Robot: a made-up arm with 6 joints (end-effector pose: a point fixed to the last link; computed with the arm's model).
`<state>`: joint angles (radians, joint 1 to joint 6).
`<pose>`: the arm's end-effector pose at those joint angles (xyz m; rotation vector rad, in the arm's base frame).
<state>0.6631 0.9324 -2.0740 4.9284 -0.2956 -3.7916</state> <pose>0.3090 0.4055 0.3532 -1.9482 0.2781 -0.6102</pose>
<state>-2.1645 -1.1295 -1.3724 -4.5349 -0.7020 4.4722</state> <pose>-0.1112 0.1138 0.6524 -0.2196 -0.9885 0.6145</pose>
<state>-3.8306 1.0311 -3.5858 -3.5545 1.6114 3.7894</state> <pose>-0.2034 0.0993 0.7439 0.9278 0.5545 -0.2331</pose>
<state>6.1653 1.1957 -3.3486 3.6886 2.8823 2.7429</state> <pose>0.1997 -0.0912 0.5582 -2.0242 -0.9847 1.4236</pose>
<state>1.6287 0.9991 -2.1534 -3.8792 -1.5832 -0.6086</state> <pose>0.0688 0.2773 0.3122 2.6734 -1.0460 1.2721</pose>
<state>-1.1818 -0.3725 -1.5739 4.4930 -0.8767 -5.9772</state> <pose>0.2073 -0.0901 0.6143 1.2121 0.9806 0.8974</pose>
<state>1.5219 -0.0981 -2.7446 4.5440 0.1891 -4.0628</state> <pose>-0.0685 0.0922 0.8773 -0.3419 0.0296 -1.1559</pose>
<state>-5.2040 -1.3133 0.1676 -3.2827 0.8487 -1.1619</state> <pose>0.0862 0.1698 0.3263 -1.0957 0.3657 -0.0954</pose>
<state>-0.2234 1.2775 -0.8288 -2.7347 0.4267 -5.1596</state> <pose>0.0536 0.0033 0.0036 2.3276 2.0111 -0.2526</pose>
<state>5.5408 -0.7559 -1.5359 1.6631 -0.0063 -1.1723</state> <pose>0.0220 -0.1560 0.7478 0.9810 -0.7056 2.6471</pose>
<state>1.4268 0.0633 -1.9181 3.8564 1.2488 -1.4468</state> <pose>0.1085 0.3410 0.7278 0.0551 0.6808 0.1941</pose>
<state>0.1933 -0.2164 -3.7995 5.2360 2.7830 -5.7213</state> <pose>-0.0687 -0.1352 0.6242 -1.6063 1.6029 -1.1089</pose>
